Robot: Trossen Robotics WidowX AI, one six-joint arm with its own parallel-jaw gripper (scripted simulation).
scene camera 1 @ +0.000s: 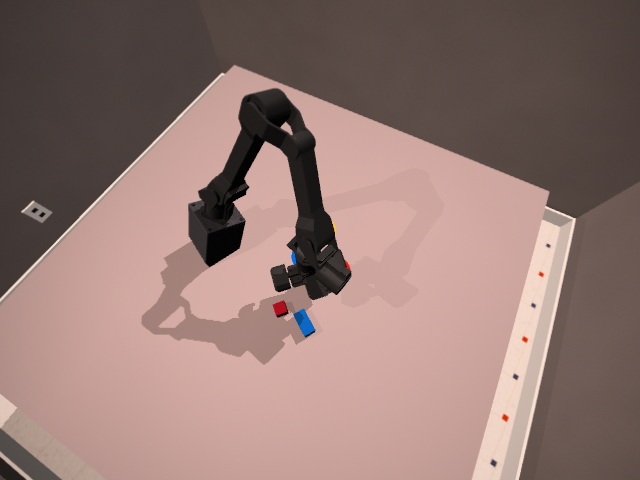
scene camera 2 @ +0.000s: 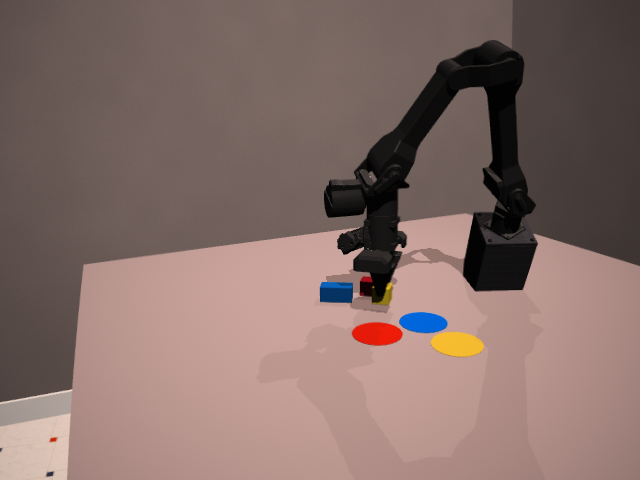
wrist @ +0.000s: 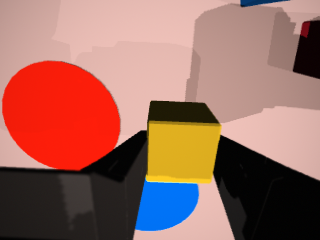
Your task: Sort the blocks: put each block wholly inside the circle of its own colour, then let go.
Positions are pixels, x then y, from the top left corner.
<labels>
My gripper shows in scene camera 1 (pixel 309 278), in scene camera 2 (pixel 381 293) and in the wrist view (pixel 178 139).
</labels>
